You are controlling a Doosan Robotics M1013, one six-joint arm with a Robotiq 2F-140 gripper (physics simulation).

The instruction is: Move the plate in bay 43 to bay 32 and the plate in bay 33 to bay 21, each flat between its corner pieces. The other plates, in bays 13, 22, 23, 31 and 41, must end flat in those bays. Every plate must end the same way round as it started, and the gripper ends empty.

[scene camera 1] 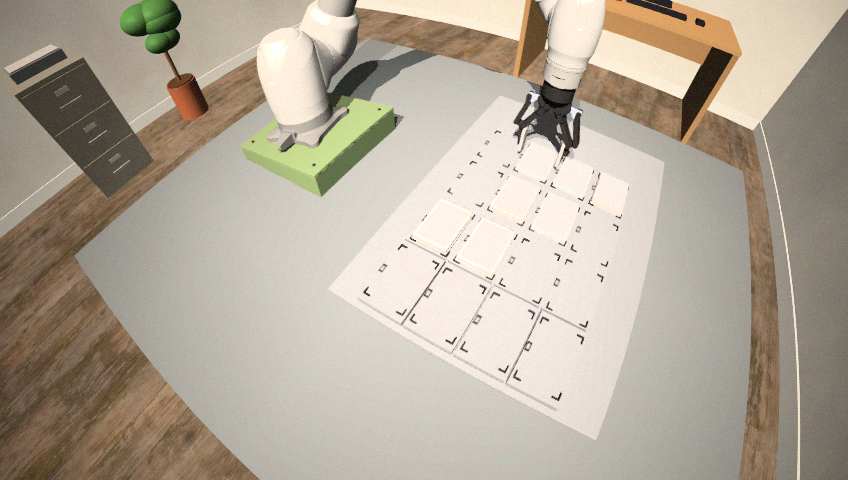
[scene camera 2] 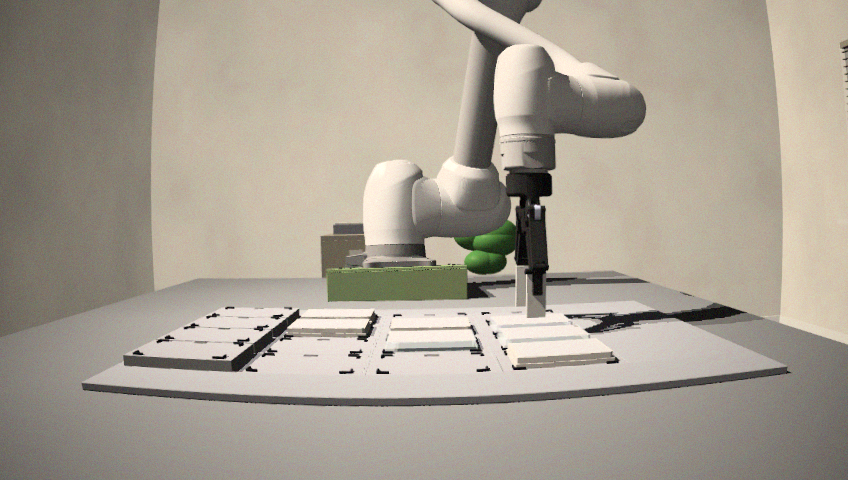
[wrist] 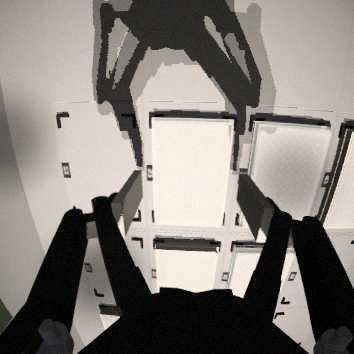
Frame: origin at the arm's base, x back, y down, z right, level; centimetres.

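Seen in the pictures: gripper, fingertip midpoint: (scene camera 1: 539, 155) (scene camera 2: 529, 311) (wrist: 189, 184); arm's base, origin of the base link: (scene camera 1: 308, 125) (scene camera 2: 395, 266).
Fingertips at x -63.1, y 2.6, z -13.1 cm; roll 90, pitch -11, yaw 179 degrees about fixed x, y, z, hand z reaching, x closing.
Offsets run from my fingertips to a thing's middle. "*": to the spot under its first point. Level surfaces: height alone.
My gripper (scene camera 1: 540, 156) (scene camera 2: 528, 310) (wrist: 189, 184) is open and empty, pointing down with its fingertips a little above the plate's two long sides in bay 21. That pale plate {dx -0.1, dy +2.0, dz -0.2 cm} (scene camera 1: 535, 166) (wrist: 192, 150) looks flat between its corner pieces. The bay 32 plate {dx -7.6, dy +2.0, dz +17.9 cm} (scene camera 1: 555, 217) (scene camera 2: 431, 341) (wrist: 242, 270) looks flat too. Bay 43 {* dx -14.2, dy +2.7, dz +37.6 cm} (scene camera 1: 571, 297) and bay 33 {* dx -3.4, dy +2.7, dz +35.7 cm} (scene camera 1: 524, 274) hold no plate. Plates lie in bay 13 {* dx +16.4, dy +1.3, dz +31.1 cm} (scene camera 1: 442, 226), bay 23 {* dx +6.4, dy +1.3, dz +32.9 cm} (scene camera 1: 484, 246), bay 22 {* dx +3.3, dy +1.3, dz +16.9 cm} (scene camera 1: 514, 198), bay 31 {* dx -10.1, dy +1.3, dz +3.6 cm} (scene camera 1: 572, 178) and bay 41 {* dx -20.5, dy +1.3, dz +4.8 cm} (scene camera 1: 609, 193). Arm parts hide some lower plates in the wrist view.
The light board {dy +2.7 cm} (scene camera 1: 630, 237) (scene camera 2: 416, 392) carries the bays; its raised row (scene camera 1: 404, 285) (scene camera 2: 178, 359) stands nearest scene camera 1. The green base (scene camera 1: 321, 160) (scene camera 2: 397, 285) bears the arm. A desk (scene camera 1: 708, 44), cabinet (scene camera 1: 89, 130) and plant (scene camera 1: 187, 98) stand around.
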